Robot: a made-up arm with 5 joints.
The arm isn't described. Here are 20 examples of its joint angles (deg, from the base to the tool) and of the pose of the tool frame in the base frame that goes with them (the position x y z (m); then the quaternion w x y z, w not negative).
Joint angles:
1: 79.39 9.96 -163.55 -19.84 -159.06
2: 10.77 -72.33 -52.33 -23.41 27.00
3: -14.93 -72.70 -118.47 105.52 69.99
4: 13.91 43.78 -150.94 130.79 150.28
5: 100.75 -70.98 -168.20 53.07 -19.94
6: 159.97 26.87 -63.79 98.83 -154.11
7: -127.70 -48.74 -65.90 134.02 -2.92
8: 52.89 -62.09 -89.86 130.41 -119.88
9: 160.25 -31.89 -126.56 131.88 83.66
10: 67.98 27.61 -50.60 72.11 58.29
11: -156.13 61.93 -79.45 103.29 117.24
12: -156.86 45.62 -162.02 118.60 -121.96
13: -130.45 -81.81 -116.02 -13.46 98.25
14: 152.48 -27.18 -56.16 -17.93 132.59
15: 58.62 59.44 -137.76 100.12 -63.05
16: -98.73 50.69 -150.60 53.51 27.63
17: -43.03 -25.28 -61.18 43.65 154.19
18: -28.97 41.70 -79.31 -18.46 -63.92
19: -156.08 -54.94 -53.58 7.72 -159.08
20: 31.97 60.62 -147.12 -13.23 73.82
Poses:
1: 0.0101 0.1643 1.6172 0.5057 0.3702 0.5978 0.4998
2: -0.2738 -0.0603 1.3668 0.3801 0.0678 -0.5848 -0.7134
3: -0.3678 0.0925 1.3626 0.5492 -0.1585 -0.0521 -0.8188
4: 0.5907 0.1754 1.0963 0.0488 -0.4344 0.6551 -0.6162
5: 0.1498 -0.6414 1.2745 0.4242 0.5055 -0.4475 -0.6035
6: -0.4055 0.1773 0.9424 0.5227 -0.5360 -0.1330 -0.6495
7: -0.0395 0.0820 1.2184 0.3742 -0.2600 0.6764 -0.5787
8: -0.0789 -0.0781 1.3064 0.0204 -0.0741 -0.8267 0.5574
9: -0.0369 0.0552 1.4520 0.7039 -0.4086 -0.3683 0.4494
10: 0.1494 0.3757 0.9308 0.3616 -0.9204 0.0210 0.1475
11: -0.4410 -0.1450 0.7304 0.2089 -0.4876 -0.8350 -0.1461
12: -0.6704 -0.2270 1.1402 0.6435 -0.6930 0.1771 -0.2726
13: 0.3760 0.5221 1.2509 0.1337 0.2006 0.8309 0.5015
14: -0.1732 0.1137 1.4353 0.7956 -0.1646 0.3476 0.4681
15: 0.3907 0.6323 0.8788 0.3897 -0.3255 -0.5086 0.6953
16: -0.1782 -0.7133 1.1549 0.0583 -0.4658 0.3491 -0.8110
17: 0.1554 -0.1454 1.3321 0.0620 0.2892 0.5497 -0.7813
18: 0.5535 -0.3365 1.0576 0.3338 -0.8165 -0.4619 -0.0924
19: 0.0126 0.0535 1.4318 0.2470 -0.7054 0.4369 0.5005
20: 0.6225 0.4023 1.1398 0.8259 -0.0002 -0.1321 -0.5481
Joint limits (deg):
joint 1: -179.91..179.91
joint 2: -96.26..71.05
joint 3: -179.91..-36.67
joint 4: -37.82..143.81
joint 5: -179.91..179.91
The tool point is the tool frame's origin. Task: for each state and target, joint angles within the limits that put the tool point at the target. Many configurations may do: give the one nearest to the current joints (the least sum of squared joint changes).
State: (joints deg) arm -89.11 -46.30 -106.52 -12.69 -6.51
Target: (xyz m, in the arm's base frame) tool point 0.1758 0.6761 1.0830
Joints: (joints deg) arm -110.98 -93.87 -105.69 -36.72 -6.23
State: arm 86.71 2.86 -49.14 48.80 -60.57
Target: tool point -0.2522 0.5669 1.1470
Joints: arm 116.81 18.87 -77.87 37.16 -63.14
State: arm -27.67 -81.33 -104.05 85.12 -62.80
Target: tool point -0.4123 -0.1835 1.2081
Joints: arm 23.27 -96.26 -105.14 111.64 -56.99
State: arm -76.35 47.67 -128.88 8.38 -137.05
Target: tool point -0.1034 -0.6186 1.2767
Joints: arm -95.77 27.62 -101.27 8.58 -138.62
